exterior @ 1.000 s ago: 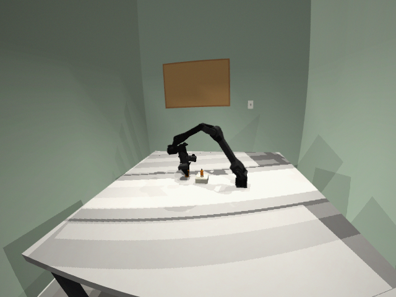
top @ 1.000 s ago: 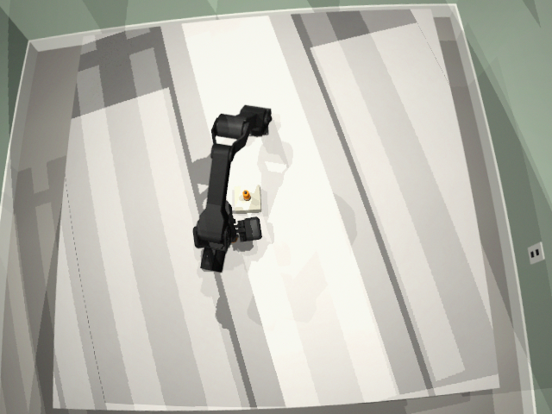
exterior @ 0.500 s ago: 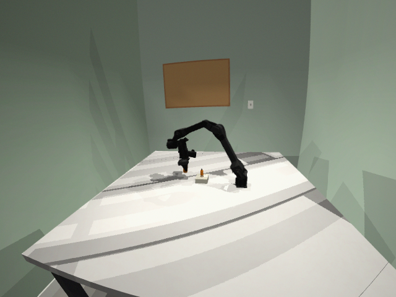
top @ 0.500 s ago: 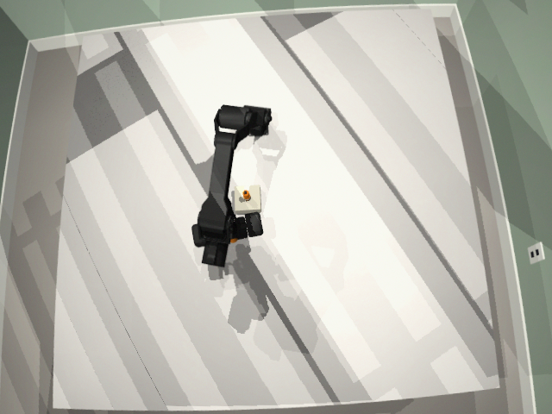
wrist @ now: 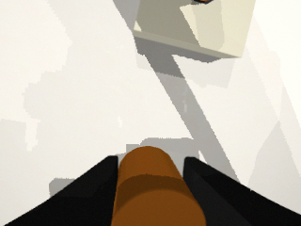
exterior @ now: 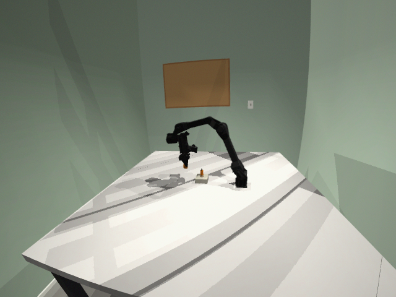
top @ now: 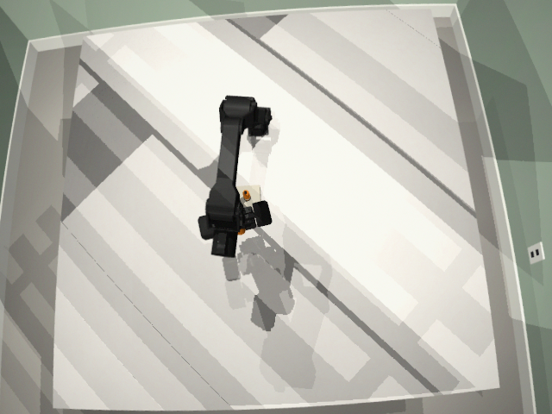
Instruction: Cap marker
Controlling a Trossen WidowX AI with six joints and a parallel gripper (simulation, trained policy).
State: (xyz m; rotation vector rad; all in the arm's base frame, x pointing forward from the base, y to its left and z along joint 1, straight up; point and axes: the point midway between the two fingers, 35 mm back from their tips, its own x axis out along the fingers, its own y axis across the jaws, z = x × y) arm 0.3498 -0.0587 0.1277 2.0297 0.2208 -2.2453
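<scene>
Now: gripper tip 10 cm past the pale holder block, 8 cm above it and 2 cm to the right of it. The rest, counted from my gripper tip: orange cap: 1 cm ahead, 1 cm above.
</scene>
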